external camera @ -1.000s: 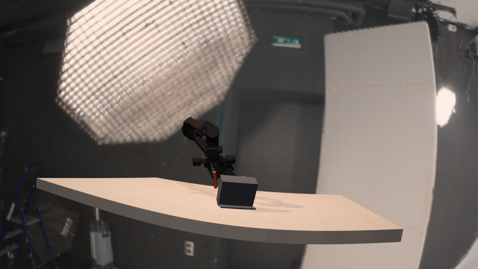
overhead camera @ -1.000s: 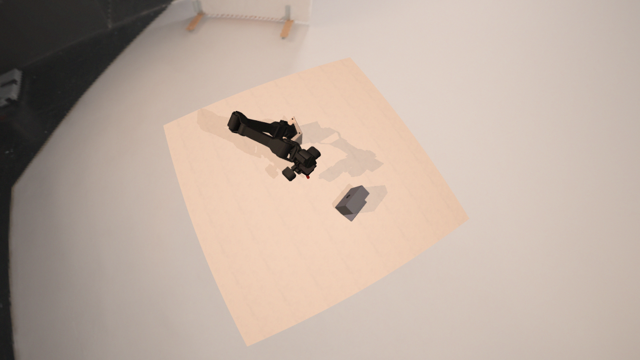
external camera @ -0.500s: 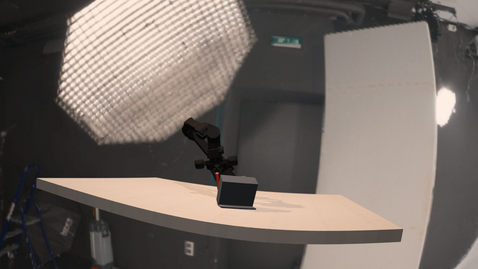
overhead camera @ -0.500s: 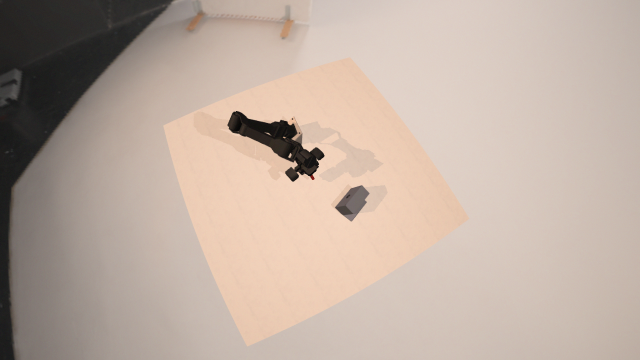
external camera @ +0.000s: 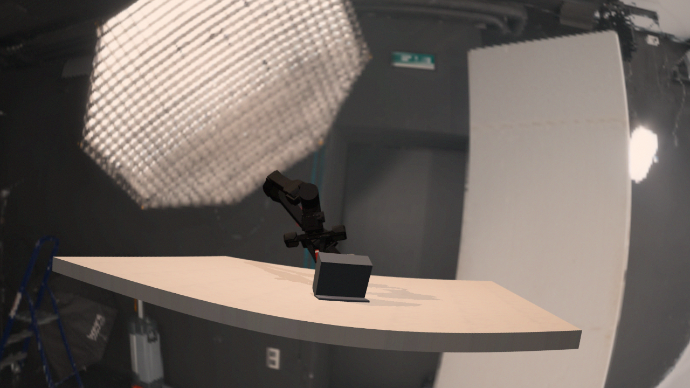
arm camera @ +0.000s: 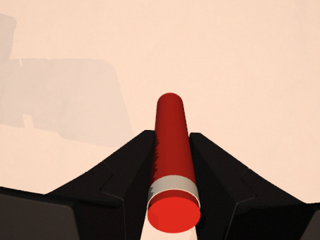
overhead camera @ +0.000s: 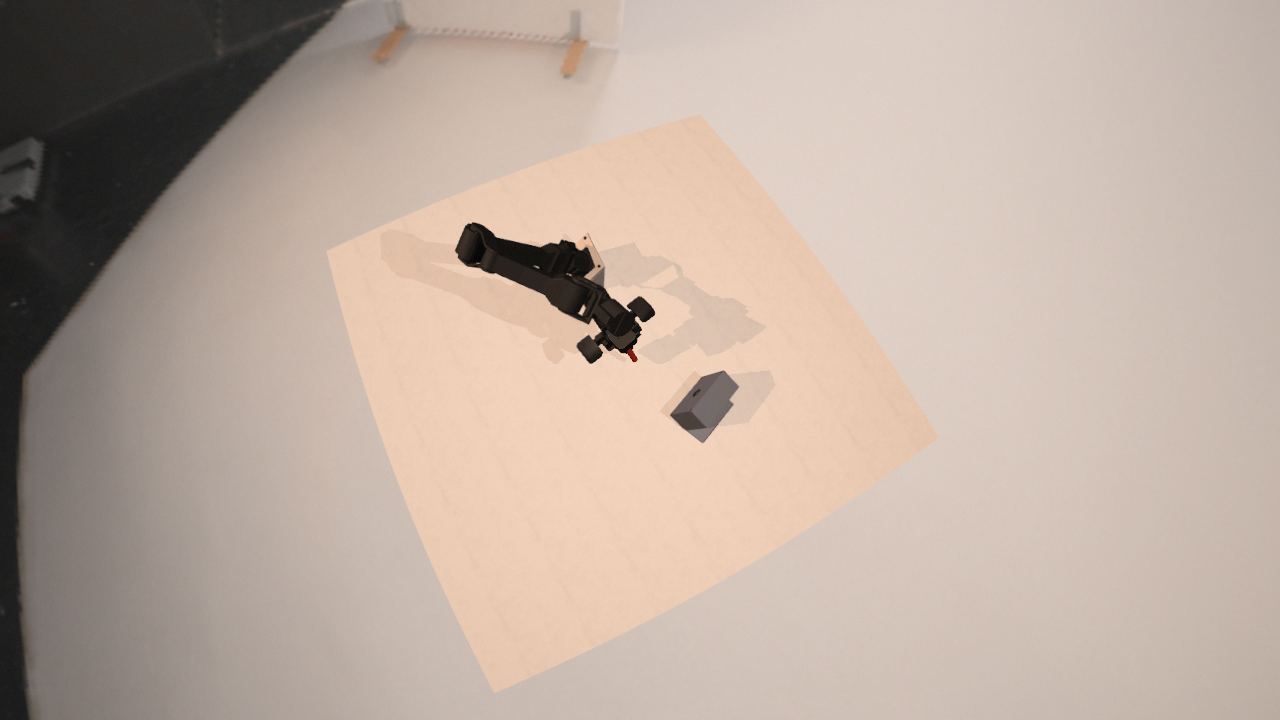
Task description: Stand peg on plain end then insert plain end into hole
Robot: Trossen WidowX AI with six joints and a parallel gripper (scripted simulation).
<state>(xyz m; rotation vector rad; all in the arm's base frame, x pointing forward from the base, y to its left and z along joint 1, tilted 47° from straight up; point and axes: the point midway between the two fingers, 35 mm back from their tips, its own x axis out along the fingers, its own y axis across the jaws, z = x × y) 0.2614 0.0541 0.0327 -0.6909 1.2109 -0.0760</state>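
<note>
The dark grey sloped panel is 170 mm ahead of my gripper tip, 130 mm to the left of it and 20 mm below it. The rest, counted from my gripper tip: red peg 10 mm to the right, 10 mm behind, 10 mm above.
</note>
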